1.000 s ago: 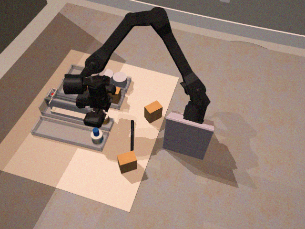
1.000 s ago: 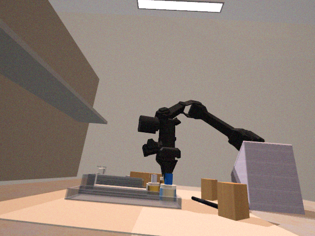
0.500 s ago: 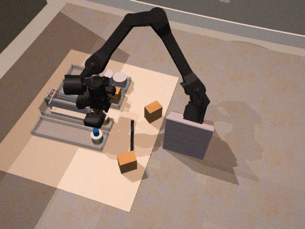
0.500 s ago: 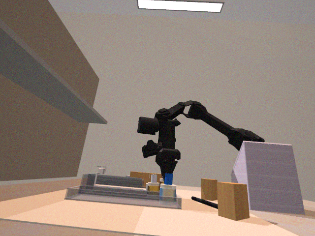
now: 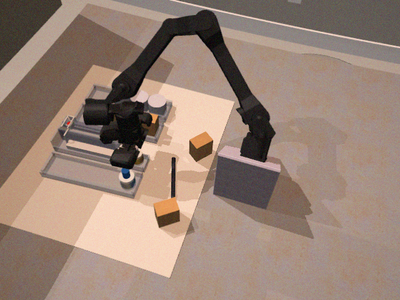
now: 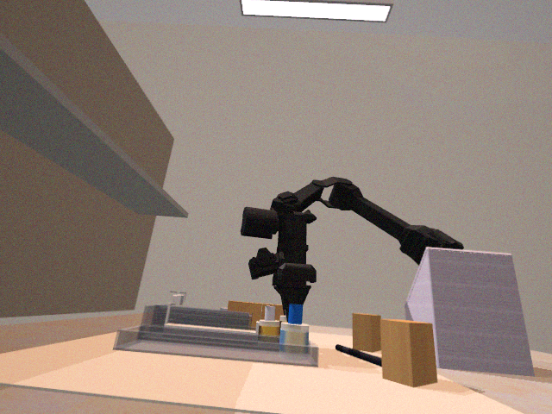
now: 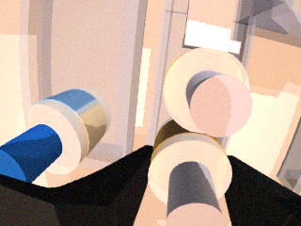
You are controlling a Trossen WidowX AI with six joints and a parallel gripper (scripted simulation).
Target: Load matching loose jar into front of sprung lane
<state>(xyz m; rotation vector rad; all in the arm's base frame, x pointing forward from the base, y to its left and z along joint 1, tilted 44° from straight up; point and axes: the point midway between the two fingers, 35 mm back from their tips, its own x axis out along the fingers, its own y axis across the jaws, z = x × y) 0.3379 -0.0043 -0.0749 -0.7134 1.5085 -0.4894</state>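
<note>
Right now the blue-lidded jar is 8 cm to the left of my gripper tip and 1 cm behind it. The rest, counted from my gripper tip: black rod: 12 cm behind, 3 cm below, 1 cm to the left.
</note>
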